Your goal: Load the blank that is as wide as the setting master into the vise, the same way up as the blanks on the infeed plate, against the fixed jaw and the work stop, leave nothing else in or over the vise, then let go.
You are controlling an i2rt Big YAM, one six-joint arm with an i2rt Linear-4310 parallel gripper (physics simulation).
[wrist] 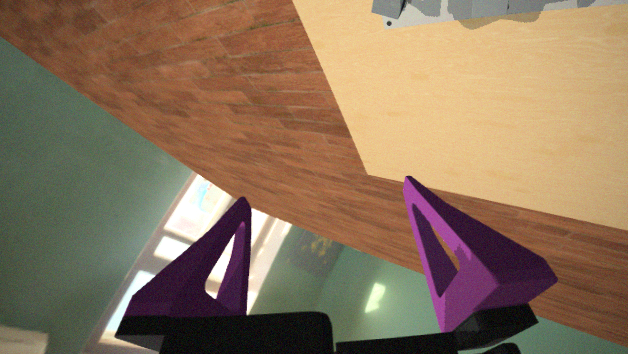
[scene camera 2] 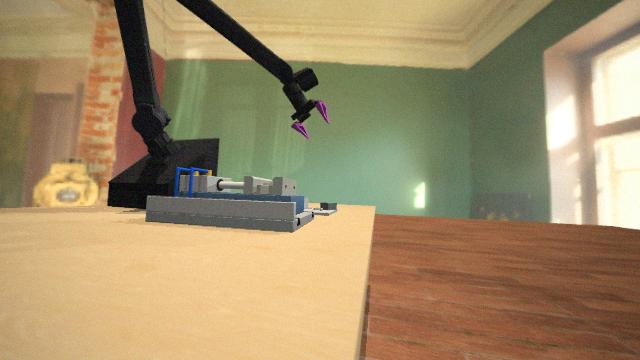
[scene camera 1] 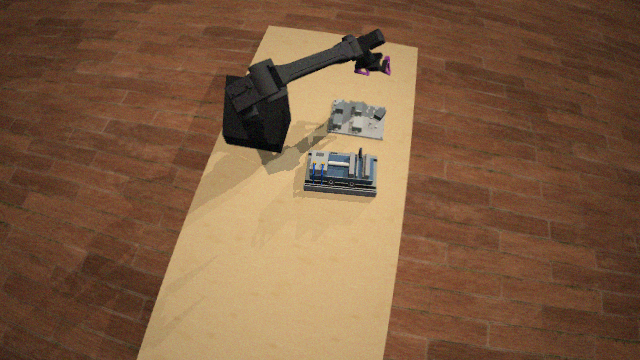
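Pixels of known places: gripper, between the fingertips: (wrist: 324, 193) (scene camera 2: 318, 131) (scene camera 1: 379, 74); arm's base, origin of its link: (scene camera 2: 168, 155).
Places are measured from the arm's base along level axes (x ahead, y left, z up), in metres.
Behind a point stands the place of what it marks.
My gripper (scene camera 1: 375, 69) @(z 0.116, x 0.504, y 0.167 m) (scene camera 2: 318, 130) @(z 0.116, x 0.504, y 0.167 m) (wrist: 324, 193) @(z 0.116, x 0.504, y 0.167 m) is open and empty, high above the far part of the table, beyond the infeed plate (scene camera 1: 370, 134) @(z -0.172, x 0.516, y 0.069 m) (scene camera 2: 325, 213) @(z -0.174, x 0.565, y 0.053 m) (wrist: 401, 22) @(z -0.172, x 0.546, y 0.236 m). Several grey blocks stand on the plate. A darker block (scene camera 1: 380, 114) @(z -0.147, x 0.548, y 0.173 m) (scene camera 2: 328, 205) @(z -0.155, x 0.552, y 0.156 m) sits turned at its right end in scene camera 1. Which block matches the setting master's width, I cannot tell. The vise (scene camera 1: 340, 189) @(z -0.133, x 0.426, y -0.247 m) (scene camera 2: 220, 207) @(z -0.145, x 0.438, y -0.246 m) has a moving jaw (scene camera 1: 352, 165) @(z -0.084, x 0.457, y -0.156 m) (scene camera 2: 254, 185) @(z -0.102, x 0.468, y -0.187 m) and a fixed jaw (scene camera 1: 370, 167) @(z -0.121, x 0.532, y -0.131 m) (scene camera 2: 284, 186) @(z -0.102, x 0.530, y -0.179 m). A dark upright piece (scene camera 1: 360, 154) @(z -0.086, x 0.482, y -0.098 m) stands by the jaw gap. No blank shows between the jaws.
The black arm base (scene camera 1: 256, 122) @(z -0.047, x 0.030, y -0.048 m) (scene camera 2: 150, 182) @(z -0.099, x 0.064, y -0.102 m) stands left of the plate and vise in scene camera 1. Two blue hoops (scene camera 1: 318, 172) (scene camera 2: 184, 182) rise from the vise's left end. The table's right edge runs close past the vise and plate.
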